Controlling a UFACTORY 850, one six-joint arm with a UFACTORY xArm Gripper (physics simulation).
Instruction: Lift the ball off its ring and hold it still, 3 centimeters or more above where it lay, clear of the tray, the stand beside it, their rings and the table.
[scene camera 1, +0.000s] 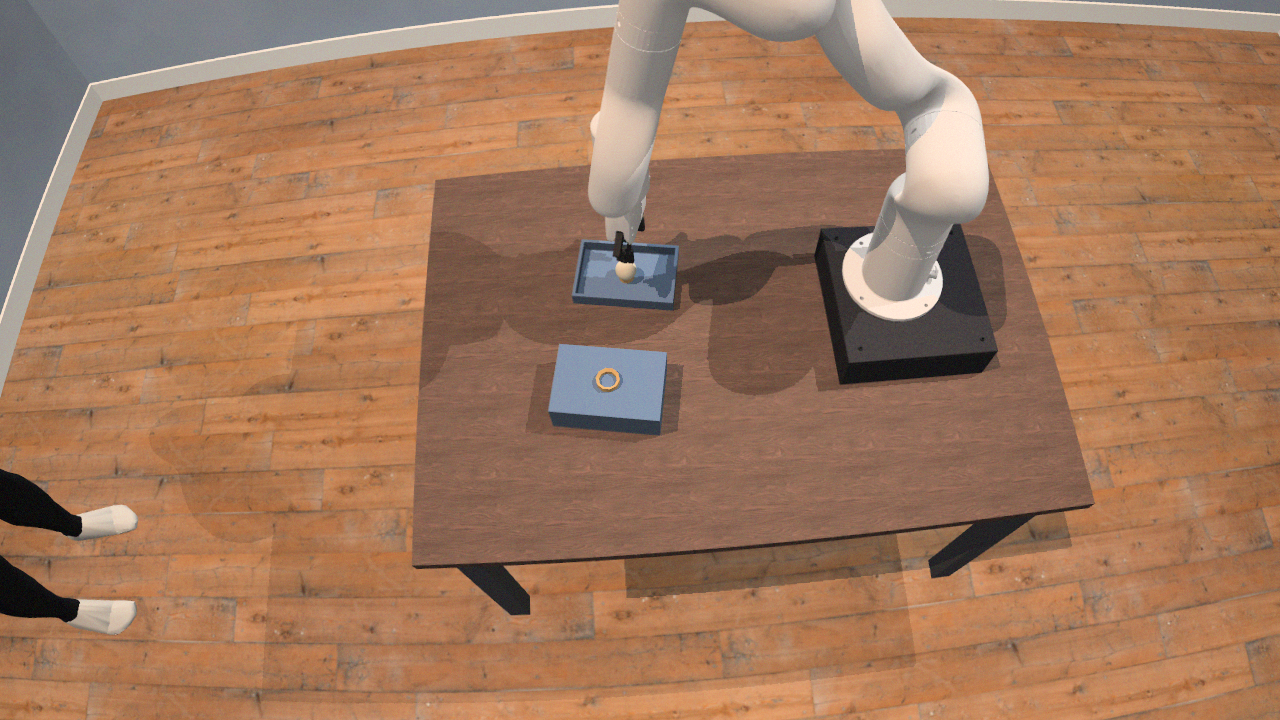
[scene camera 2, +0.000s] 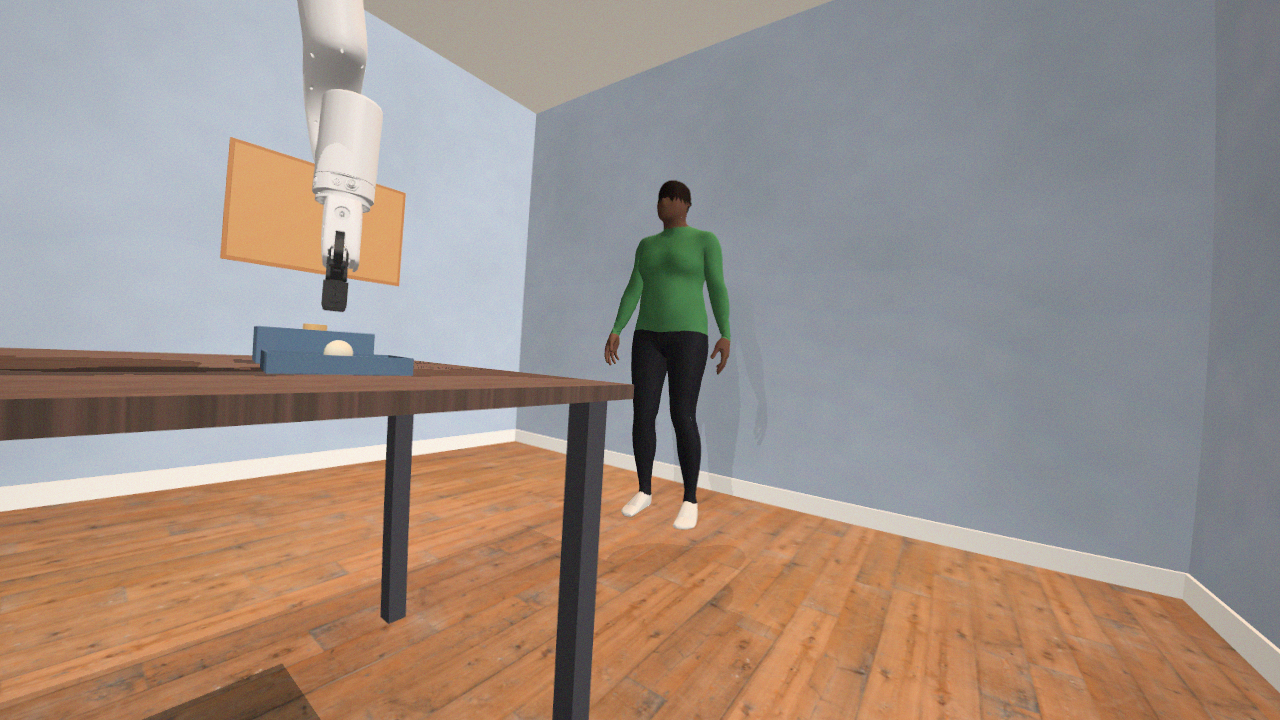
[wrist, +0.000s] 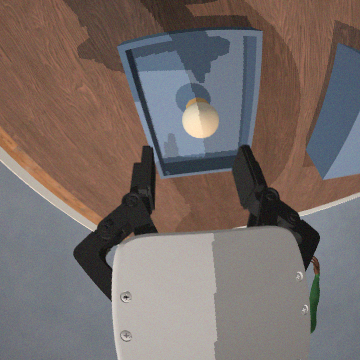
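A cream ball (scene camera 1: 625, 271) (scene camera 2: 338, 348) (wrist: 200, 120) sits on its orange ring (wrist: 196, 102) inside the blue tray (scene camera 1: 578, 271) (scene camera 2: 340, 365) (wrist: 252, 90). Most of that ring is hidden under the ball. My gripper (scene camera 2: 334, 309) (wrist: 195, 156) is open, with nothing between its fingers. It hangs above the ball and the tray in scene camera 2, with a visible gap. In scene camera 1 the black fingers overlap the ball's upper edge. The blue stand (scene camera 1: 607, 408) (scene camera 2: 268, 342) (wrist: 337, 120) is beside the tray and bears an empty orange ring (scene camera 1: 597, 386) (scene camera 2: 314, 326).
The brown table (scene camera 1: 805, 465) (scene camera 2: 501, 392) (wrist: 60, 115) carries the tray, the stand and the black base block (scene camera 1: 913, 351) of my arm. A person in a green top (scene camera 2: 675, 277) stands on the floor beyond the table. An orange board (scene camera 2: 268, 205) is on the wall.
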